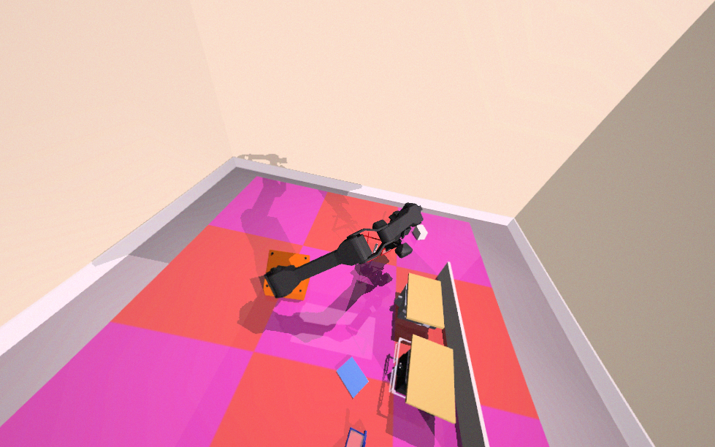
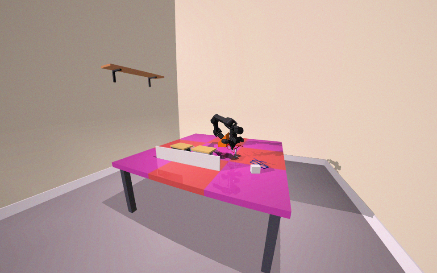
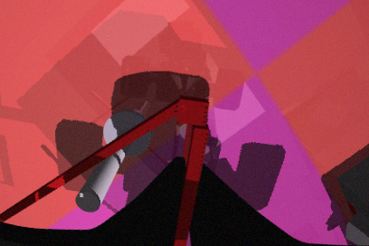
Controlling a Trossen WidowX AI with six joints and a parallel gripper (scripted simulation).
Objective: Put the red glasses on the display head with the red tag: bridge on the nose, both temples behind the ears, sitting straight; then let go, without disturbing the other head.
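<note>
Now: the stand 5 cm below my gripper tip, 4 cm behind it and 2 cm to the left of it. The rest, counted from my gripper tip: white wall: 33 cm to the right, 23 cm ahead, 2 cm below; then blue card: 44 cm to the right, 10 cm behind, 7 cm below; then white block: 21 cm to the left, 20 cm ahead, 5 cm below.
</note>
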